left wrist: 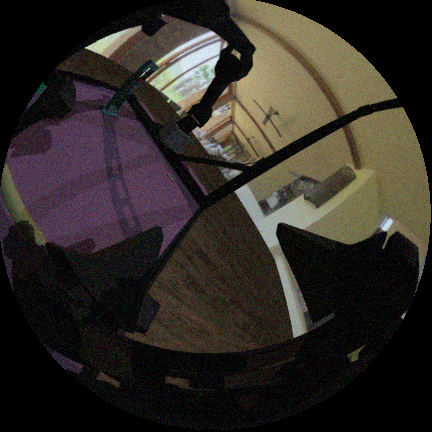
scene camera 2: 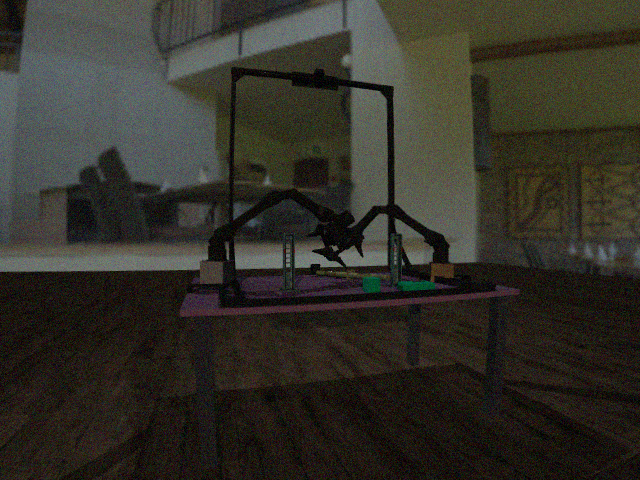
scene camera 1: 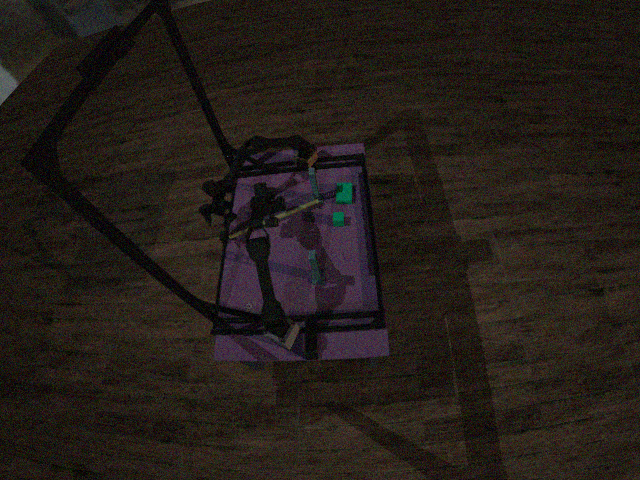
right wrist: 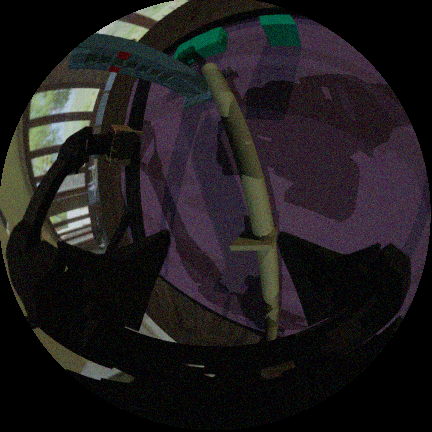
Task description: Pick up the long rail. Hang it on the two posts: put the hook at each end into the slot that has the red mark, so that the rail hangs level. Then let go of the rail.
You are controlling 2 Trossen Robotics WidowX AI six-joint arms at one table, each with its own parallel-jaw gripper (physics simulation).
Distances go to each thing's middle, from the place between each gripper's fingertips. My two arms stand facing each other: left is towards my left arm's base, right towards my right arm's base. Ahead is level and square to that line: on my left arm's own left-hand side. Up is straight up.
Scene:
I see my left gripper 210 mm short of the long rail (right wrist: 261, 237), 150 mm to the right of it and 140 mm above it.
Now: right hand 20 mm past the long rail, 30 mm to the left of it and 60 mm above it.

